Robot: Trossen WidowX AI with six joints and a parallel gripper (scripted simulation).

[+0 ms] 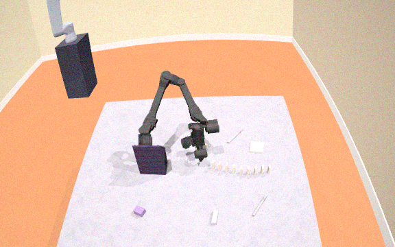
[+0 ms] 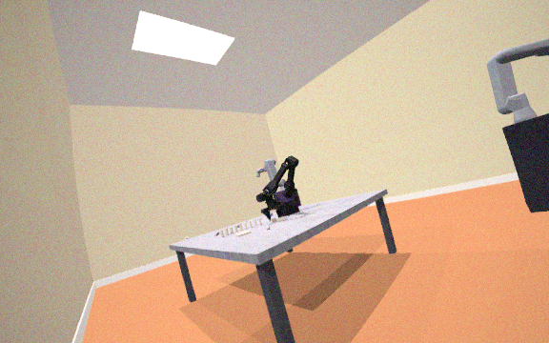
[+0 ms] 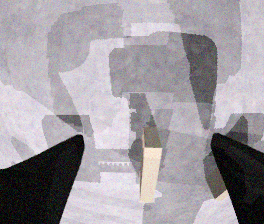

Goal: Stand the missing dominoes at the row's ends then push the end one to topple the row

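Right now the thin grey rod is 20 cm ahead of my gripper tip and 17 cm to the left of it. From my gripper tip the other things lie so: flat square tile (32 cm ahead, 7 cm to the left); purple block (41 cm to the right, 26 cm behind, 1 cm above).
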